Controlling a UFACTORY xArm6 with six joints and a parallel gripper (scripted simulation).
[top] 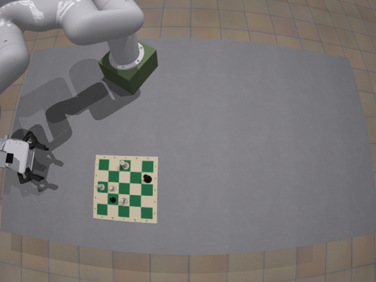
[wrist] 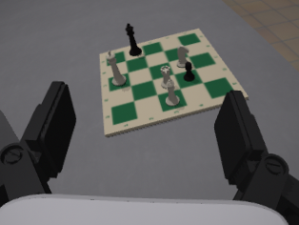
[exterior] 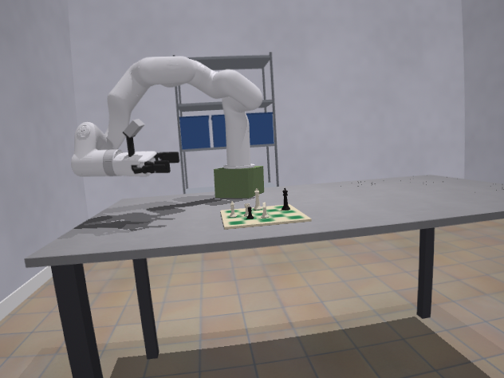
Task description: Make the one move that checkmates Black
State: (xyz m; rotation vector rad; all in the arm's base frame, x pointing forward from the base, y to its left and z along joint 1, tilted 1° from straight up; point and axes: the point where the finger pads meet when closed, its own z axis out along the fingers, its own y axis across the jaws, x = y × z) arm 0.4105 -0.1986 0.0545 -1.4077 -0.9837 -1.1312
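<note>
My gripper is now 20 cm to the right of the white pawn, 14 cm above it and 3 cm short of it. The rest, counted from my hand: green-and-cream chessboard (24 cm to the left, 16 cm below, 2 cm ahead); black pawn (21 cm to the left, 15 cm below, 7 cm ahead); white knight (25 cm to the left, 14 cm below, 7 cm ahead).
</note>
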